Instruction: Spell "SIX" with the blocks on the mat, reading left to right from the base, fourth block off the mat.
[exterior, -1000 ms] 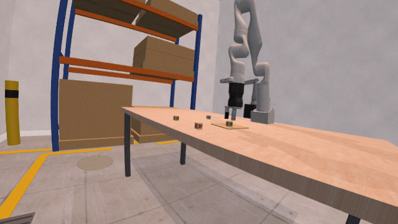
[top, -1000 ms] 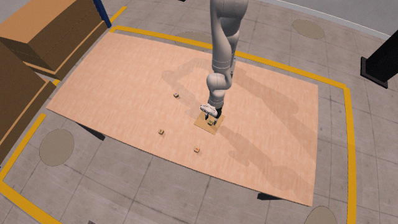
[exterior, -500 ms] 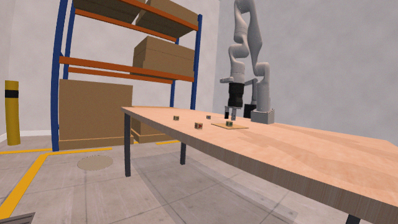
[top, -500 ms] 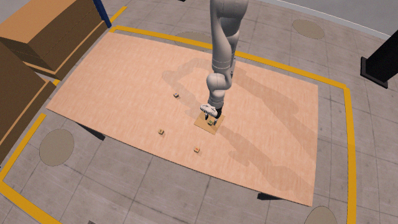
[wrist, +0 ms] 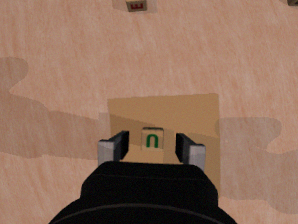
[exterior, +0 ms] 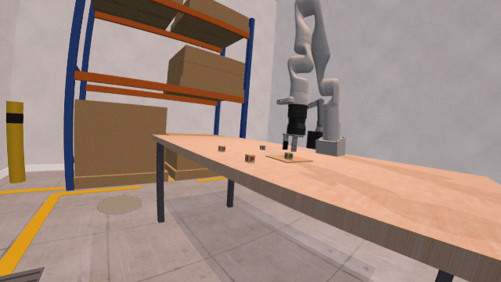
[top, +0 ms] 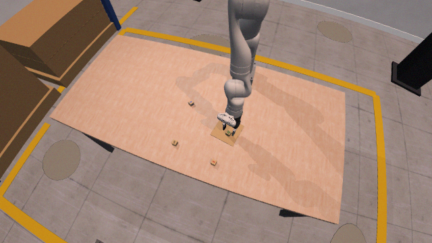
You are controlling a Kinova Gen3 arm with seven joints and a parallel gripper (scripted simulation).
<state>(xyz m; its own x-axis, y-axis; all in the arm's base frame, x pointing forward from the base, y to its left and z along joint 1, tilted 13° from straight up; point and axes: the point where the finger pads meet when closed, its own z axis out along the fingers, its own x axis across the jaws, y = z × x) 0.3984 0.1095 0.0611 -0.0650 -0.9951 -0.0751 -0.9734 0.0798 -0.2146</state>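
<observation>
My hand is 2 cm past the tan mat, 2 cm to the left of it and 5 cm above it. Round my hand: block 18 cm ahead, 2 cm to the left, 4 cm below.
</observation>
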